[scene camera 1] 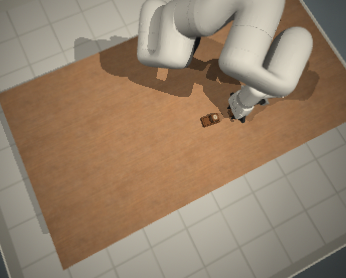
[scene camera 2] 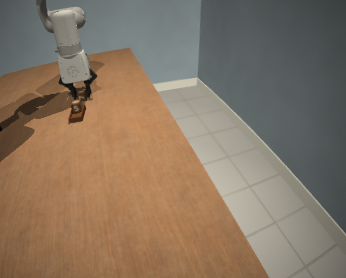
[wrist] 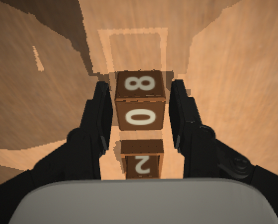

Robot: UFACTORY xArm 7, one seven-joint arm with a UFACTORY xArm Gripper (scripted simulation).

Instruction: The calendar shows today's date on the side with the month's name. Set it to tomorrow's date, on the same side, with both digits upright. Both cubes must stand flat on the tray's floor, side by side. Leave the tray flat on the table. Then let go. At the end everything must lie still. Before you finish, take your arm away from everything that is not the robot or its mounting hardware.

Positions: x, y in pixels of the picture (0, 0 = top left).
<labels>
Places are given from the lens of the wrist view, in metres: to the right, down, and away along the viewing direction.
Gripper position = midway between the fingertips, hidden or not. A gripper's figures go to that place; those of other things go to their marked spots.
my gripper (wrist: 140, 95): 0.00, -0.01, 0.14
brown wooden tray (wrist: 144, 147): 0.01, 0.04, 0.19
</labels>
